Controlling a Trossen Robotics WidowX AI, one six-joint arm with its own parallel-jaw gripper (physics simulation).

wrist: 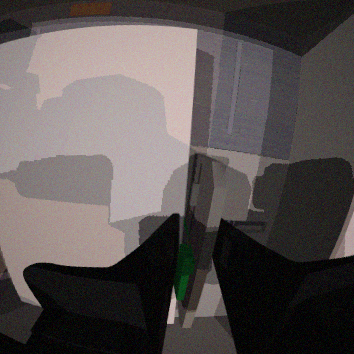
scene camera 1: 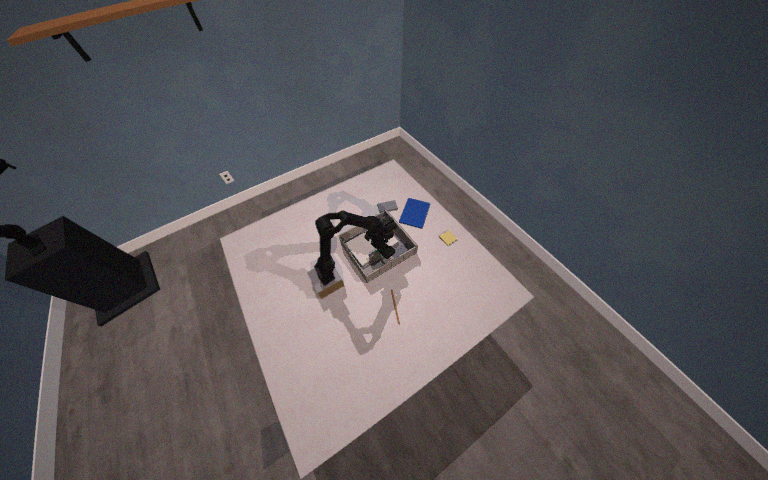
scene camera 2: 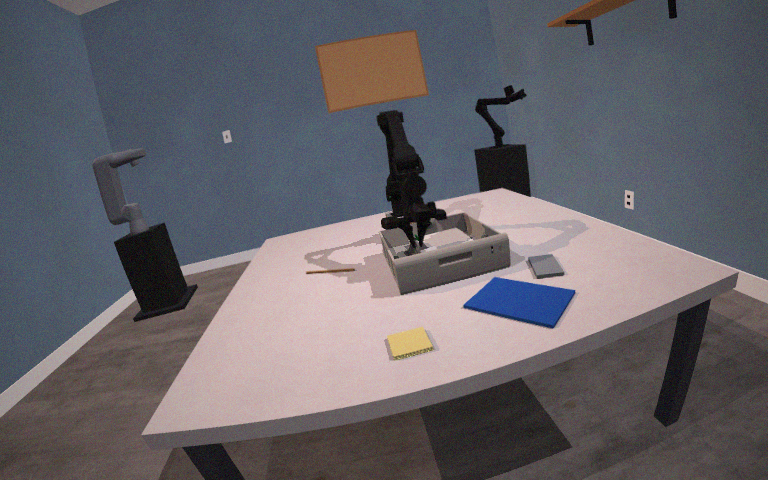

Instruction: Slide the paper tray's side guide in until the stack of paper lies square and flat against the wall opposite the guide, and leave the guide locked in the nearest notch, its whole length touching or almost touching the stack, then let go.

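Places are measured from the arm's base along level axes (x ahead, y left, z up), in centimetres.
Where they show: gripper, fingertip midpoint: [wrist: 192, 219] [scene camera 1: 381, 251]; arm's base at its link origin: [scene camera 1: 326, 277] [scene camera 2: 400, 214].
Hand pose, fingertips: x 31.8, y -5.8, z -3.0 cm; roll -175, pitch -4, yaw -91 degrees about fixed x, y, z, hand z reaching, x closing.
Things, the pixels of their top centre, and the offset from my fingertips.
- grey paper tray at its top centre: [wrist: 54, 228] [scene camera 2: 435, 230] [scene camera 1: 377, 239] dx +1.8, dy +5.8, dz +4.2 cm
- paper at its top centre: [wrist: 63, 208] [scene camera 2: 446, 243] [scene camera 1: 371, 242] dx +0.2, dy +9.1, dz -1.3 cm
- grey side guide at its top centre: [wrist: 183, 281] [scene camera 2: 416, 235] [scene camera 1: 377, 250] dx -2.0, dy +0.9, dz +2.9 cm
- blue folder at its top centre: [scene camera 2: 520, 297] [scene camera 1: 415, 212] dx +36.4, dy +10.0, dz -4.5 cm
- small grey box at its top centre: [scene camera 2: 545, 264] [scene camera 1: 387, 205] dx +26.8, dy +25.4, dz -4.3 cm
- yellow pad at its top centre: [scene camera 2: 408, 340] [scene camera 1: 448, 237] dx +37.3, dy -16.8, dz -4.2 cm
- thin brown stick at its top centre: [scene camera 2: 329, 270] [scene camera 1: 395, 306] dx -13.9, dy -26.2, dz -4.6 cm
The grey paper tray [scene camera 1: 393, 263] [scene camera 2: 419, 276] [wrist: 325, 100] stands on the table. The white stack of paper [scene camera 1: 359, 244] [scene camera 2: 453, 237] [wrist: 105, 115] lies inside it, with arm shadows across it. The grey side guide [wrist: 202, 200] stands upright along the stack's right edge in the wrist view, touching or almost touching it there. Its green latch part [wrist: 185, 265] shows beside the left finger. My gripper [scene camera 2: 417, 247] [wrist: 192, 219] is down in the tray, shut on the guide. The near end of the guide is partly hidden by my fingers. Whether the latch sits in a notch cannot be seen.
A blue folder [scene camera 1: 414, 212] [scene camera 2: 519, 301], a small grey box [scene camera 1: 387, 206] [scene camera 2: 545, 266] and a yellow pad [scene camera 1: 448, 237] [scene camera 2: 410, 343] lie on the table outside the tray. A thin brown stick [scene camera 1: 395, 307] [scene camera 2: 330, 271] lies on another side of it. The tray walls surround my fingers.
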